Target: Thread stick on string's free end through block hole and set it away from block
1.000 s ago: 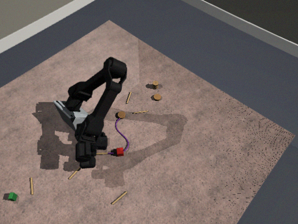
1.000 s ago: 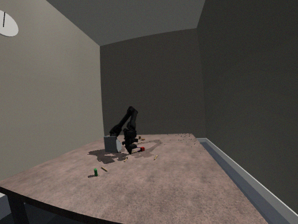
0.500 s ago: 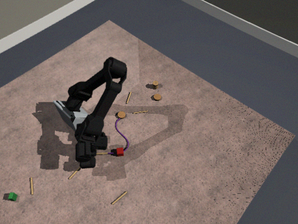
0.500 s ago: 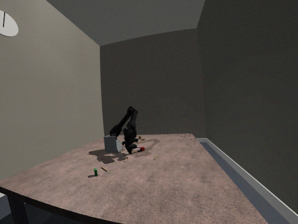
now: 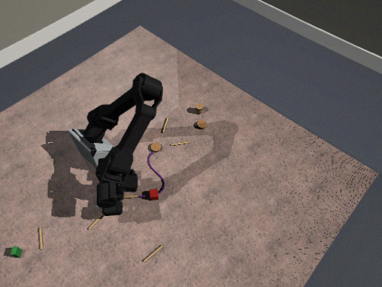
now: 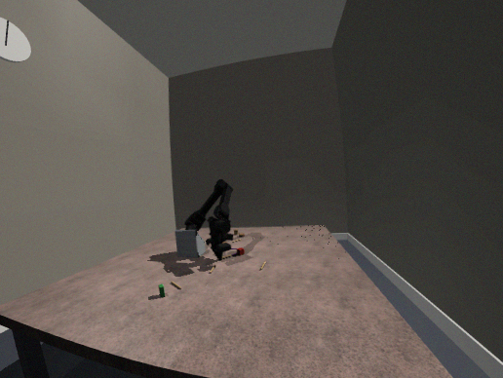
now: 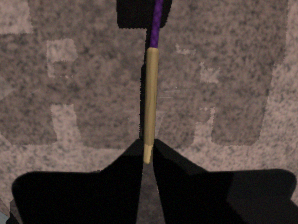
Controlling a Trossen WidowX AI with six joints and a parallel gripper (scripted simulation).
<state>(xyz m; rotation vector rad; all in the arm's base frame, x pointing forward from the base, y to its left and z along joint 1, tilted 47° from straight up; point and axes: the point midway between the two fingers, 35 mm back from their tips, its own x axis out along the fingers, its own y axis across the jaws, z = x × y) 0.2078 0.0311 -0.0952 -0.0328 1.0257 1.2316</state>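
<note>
Right now the thin wooden stick is 30 mm ahead of my gripper tip, 30 mm to the left of it and 10 mm above it. Also, from my gripper tip: green block: 60 mm behind, 340 mm to the right, 20 mm above; then small red block: 80 mm ahead, 100 mm to the left, 10 mm above; then round wooden button: 80 mm behind, 230 mm to the left, 10 mm above.
</note>
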